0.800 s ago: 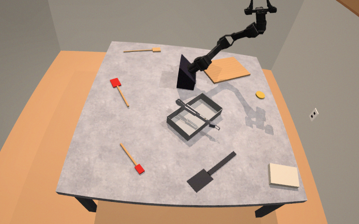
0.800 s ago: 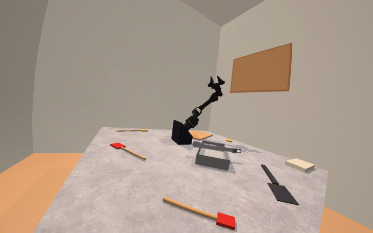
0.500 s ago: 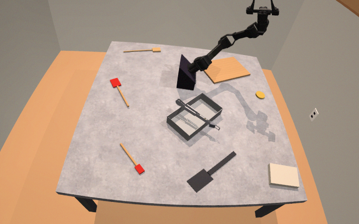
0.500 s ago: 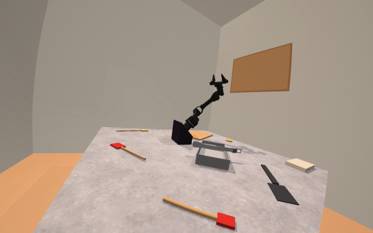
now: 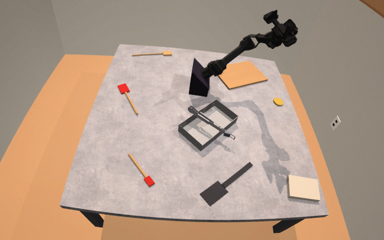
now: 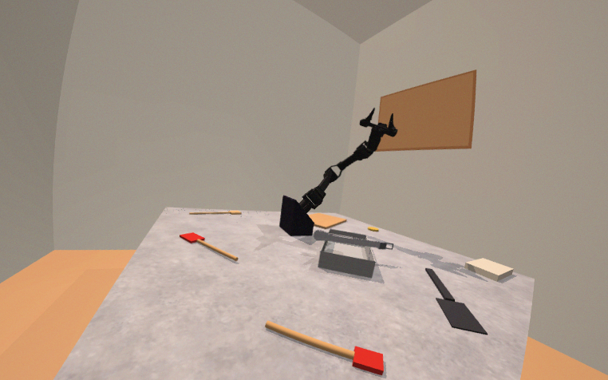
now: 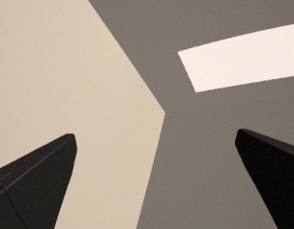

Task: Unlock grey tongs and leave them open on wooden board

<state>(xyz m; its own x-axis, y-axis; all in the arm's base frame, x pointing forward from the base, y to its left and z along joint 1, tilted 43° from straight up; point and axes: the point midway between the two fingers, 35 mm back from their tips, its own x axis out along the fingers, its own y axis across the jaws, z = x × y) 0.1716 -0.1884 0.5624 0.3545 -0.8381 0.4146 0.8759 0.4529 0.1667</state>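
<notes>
Now: gripper tip 620 mm above the grey roasting tin, 220 mm to the left of it and 70 mm short of it. From my gripper tip the other things lie so: wooden board: 640 mm below, 420 mm behind, 80 mm to the left; then black spatula: 650 mm below, 420 mm ahead, 160 mm to the right; then cream block: 640 mm below, 480 mm ahead, 250 mm to the left.
</notes>
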